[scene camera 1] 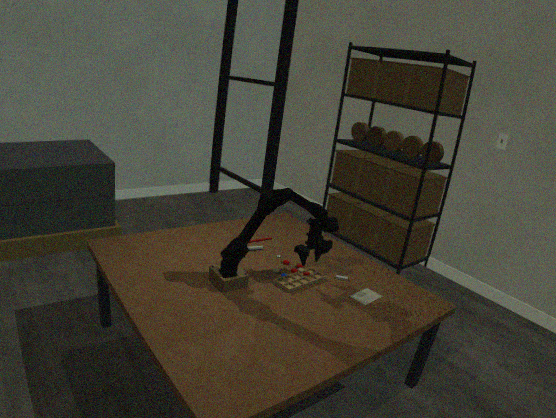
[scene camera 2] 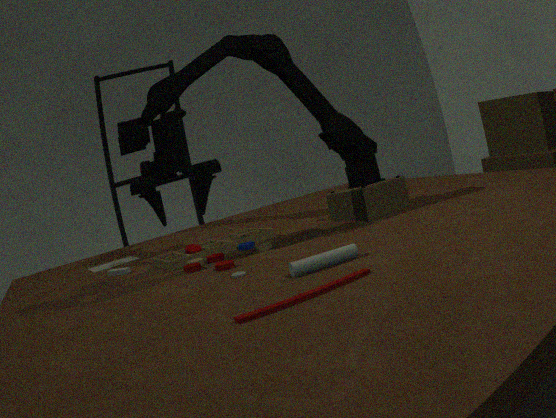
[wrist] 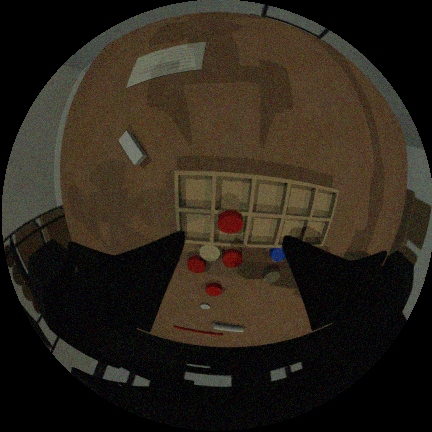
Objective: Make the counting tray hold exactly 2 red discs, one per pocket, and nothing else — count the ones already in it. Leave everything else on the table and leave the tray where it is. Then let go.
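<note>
The tan counting tray point(scene camera 1: 305, 285) point(wrist: 176, 200) has two rows of pockets. A red disc point(scene camera 1: 306, 273) point(scene camera 2: 193, 248) point(wrist: 230, 221) is at its near-row pocket second from the left in the wrist view, overlapping the divider there; whether it lies flat inside is unclear. The other pockets show no disc. Three red discs lie outside the tray: one point(scene camera 2: 215, 257) point(wrist: 232, 258) close to its near wall, one point(scene camera 2: 192, 267) point(wrist: 196, 264) beside a cream disc point(wrist: 209, 252), one point(scene camera 2: 224, 265) point(wrist: 213, 289) farther out. My gripper point(scene camera 1: 310, 262) point(scene camera 2: 183, 220) point(wrist: 234, 238) is open and empty above the tray.
A blue disc point(scene camera 1: 284, 274) point(scene camera 2: 246, 246) point(wrist: 277, 254) and a dim pale disc point(wrist: 271, 276) lie near the tray. A white cylinder point(scene camera 2: 324, 260), a red stick point(scene camera 2: 302, 296), a small white piece point(wrist: 205, 306), a white block point(wrist: 132, 148) and a paper point(wrist: 167, 62) lie around.
</note>
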